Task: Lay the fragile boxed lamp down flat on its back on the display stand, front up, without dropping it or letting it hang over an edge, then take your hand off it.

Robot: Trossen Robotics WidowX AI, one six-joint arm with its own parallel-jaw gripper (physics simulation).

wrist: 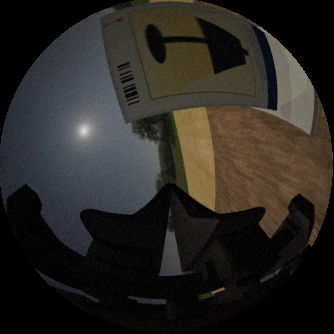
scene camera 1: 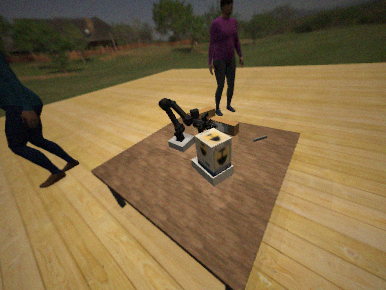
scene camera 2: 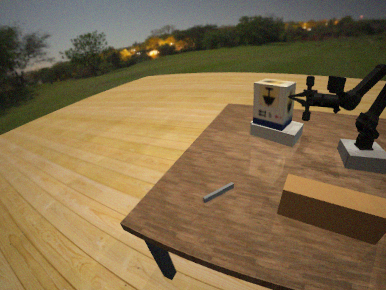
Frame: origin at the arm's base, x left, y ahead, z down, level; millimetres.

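Where they show: gripper, between the fingertips: [wrist: 169, 187] [scene camera 1: 217, 126] [scene camera 2: 288, 96]; arm's base, origin of its link: [scene camera 1: 180, 139] [scene camera 2: 363, 147].
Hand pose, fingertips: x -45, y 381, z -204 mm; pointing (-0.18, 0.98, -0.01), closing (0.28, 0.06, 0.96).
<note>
Each offset is from my fingertips to the top centre of the thing. Level surfaces: height alone.
The boxed lamp [scene camera 1: 214, 152] [scene camera 2: 273, 100] [wrist: 190, 59] is a white and yellow carton with black lamp pictures. It stands upright on the low white display stand [scene camera 1: 220, 176] [scene camera 2: 278, 136] [wrist: 295, 102] in the middle of the table. My gripper [scene camera 1: 210, 124] [scene camera 2: 291, 97] [wrist: 169, 187] is shut and empty. It is held level, with its tip at the upper part of the box's side that faces the arm. I cannot tell whether the tip touches the box.
A brown cardboard block {dx +415, dy -98, dz +159 mm} [scene camera 1: 229, 126] [scene camera 2: 310, 201] lies behind the arm. A small grey bar {dx +344, dy +261, dz +247 mm} [scene camera 1: 260, 138] [scene camera 2: 218, 192] lies on the brown table {dz +269 mm} [scene camera 1: 163, 187] [scene camera 2: 235, 230]. The arm's base [scene camera 1: 181, 142] stands near the stand. A person in purple [scene camera 1: 224, 52] stands beyond the table, and another person's feet [scene camera 1: 59, 170] show at the left.
</note>
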